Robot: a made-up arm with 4 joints.
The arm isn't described. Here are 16 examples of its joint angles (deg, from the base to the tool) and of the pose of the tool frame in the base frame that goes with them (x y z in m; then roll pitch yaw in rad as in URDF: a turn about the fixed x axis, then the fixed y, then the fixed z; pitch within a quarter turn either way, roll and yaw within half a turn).
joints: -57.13 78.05 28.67 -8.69
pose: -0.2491 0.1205 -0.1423 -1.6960 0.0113 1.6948
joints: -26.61 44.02 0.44 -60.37
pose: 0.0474 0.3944 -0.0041 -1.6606 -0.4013 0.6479
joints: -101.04 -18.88 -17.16 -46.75
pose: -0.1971 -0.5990 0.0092 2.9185 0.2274 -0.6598
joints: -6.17 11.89 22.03 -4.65
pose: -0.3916 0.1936 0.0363 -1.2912 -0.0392 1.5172
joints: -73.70 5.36 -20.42 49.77
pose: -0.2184 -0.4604 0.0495 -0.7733 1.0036 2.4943
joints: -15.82 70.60 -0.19 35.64
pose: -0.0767 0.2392 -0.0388 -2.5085 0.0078 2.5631
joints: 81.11 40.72 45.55 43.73
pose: -0.4944 -0.0615 0.1802 -2.9292 -0.0813 -2.2758
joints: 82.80 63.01 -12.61 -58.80
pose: -0.3624 -0.1415 0.9162 1.3069 -0.6632 -1.0078
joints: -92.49 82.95 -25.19 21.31
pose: 0.1897 -0.2172 -0.1800 -2.3392 0.8024 1.9533
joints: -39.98 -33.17 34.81 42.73
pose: -0.4795 0.0749 0.2108 -0.4561 0.4532 1.5711
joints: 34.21 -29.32 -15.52 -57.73
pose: -0.1516 0.3367 0.0205 -1.5084 -0.1086 0.7235
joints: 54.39 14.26 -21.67 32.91
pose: -0.2302 0.3081 0.1914 -2.7848 -0.3945 2.7348
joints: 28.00 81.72 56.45 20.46
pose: -0.4883 0.0230 0.1362 -2.5597 -0.4476 -2.8170
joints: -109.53 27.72 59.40 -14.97
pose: -0.3030 -0.0202 -0.1641 -2.1432 1.0528 -0.3854
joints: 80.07 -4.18 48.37 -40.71
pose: -0.6346 -0.0623 0.4926 -0.7483 -0.6240 1.7829
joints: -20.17 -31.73 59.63 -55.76
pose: -0.3589 0.2722 0.0083 -2.2441 1.2877 -0.7995
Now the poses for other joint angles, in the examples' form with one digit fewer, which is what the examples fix.
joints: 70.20 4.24 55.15 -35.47
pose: -0.633 -0.075 0.496 -0.743 -0.635 1.842
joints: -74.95 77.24 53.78 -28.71
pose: -0.341 0.093 -0.118 -1.369 0.452 1.185
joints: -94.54 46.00 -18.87 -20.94
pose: 0.103 -0.323 -0.224 -2.626 0.582 0.785
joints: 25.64 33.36 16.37 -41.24
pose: -0.364 0.397 0.332 -1.193 -0.731 1.189
